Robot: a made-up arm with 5 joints. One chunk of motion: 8 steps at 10 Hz.
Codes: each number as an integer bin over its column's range. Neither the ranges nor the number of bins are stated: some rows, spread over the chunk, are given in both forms.
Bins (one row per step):
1: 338 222 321 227 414 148
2: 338 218 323 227 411 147
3: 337 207 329 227 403 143
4: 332 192 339 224 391 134
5: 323 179 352 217 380 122
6: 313 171 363 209 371 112
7: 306 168 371 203 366 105
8: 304 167 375 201 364 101
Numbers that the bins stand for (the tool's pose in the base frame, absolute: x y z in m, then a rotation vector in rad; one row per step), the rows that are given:
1: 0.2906 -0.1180 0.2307 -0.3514 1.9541 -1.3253
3: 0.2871 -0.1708 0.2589 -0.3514 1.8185 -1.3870
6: 0.2025 -0.2977 0.3787 -0.5733 1.4240 -1.7692
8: 0.1708 -0.3117 0.4209 -0.6719 1.3377 -1.9048
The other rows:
2: 0.2906 -0.1321 0.2378 -0.3514 1.9171 -1.3377
4: 0.2695 -0.2237 0.2941 -0.3884 1.6705 -1.4979
5: 0.2378 -0.2695 0.3399 -0.4747 1.5349 -1.6459
7: 0.1779 -0.3082 0.4068 -0.6473 1.3623 -1.8555

